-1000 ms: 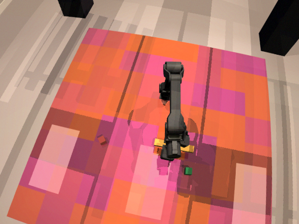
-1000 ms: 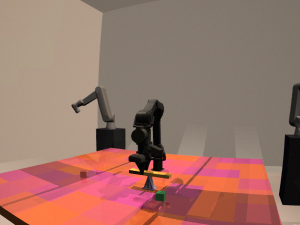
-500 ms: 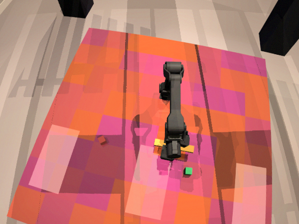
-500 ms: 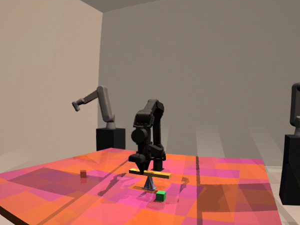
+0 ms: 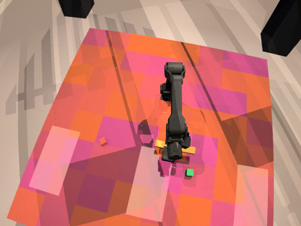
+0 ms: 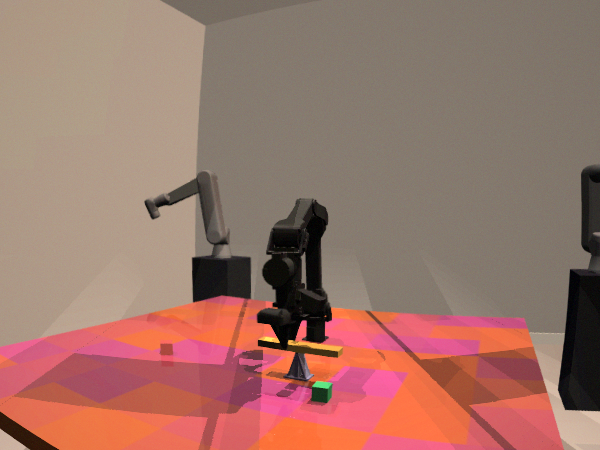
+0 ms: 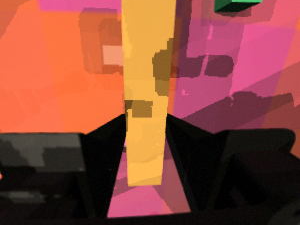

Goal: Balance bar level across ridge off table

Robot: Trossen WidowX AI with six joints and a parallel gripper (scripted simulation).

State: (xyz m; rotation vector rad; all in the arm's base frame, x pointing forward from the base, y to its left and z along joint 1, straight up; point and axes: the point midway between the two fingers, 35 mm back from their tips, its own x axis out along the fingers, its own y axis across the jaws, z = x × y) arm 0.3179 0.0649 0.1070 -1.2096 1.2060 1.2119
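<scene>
The yellow bar is 3 cm to the left of my gripper tip. The rest, counted from my gripper tip: green cube: 12 cm to the left, 10 cm ahead, 6 cm below; small red cube: 34 cm to the right, 6 cm below, 3 cm ahead.
</scene>
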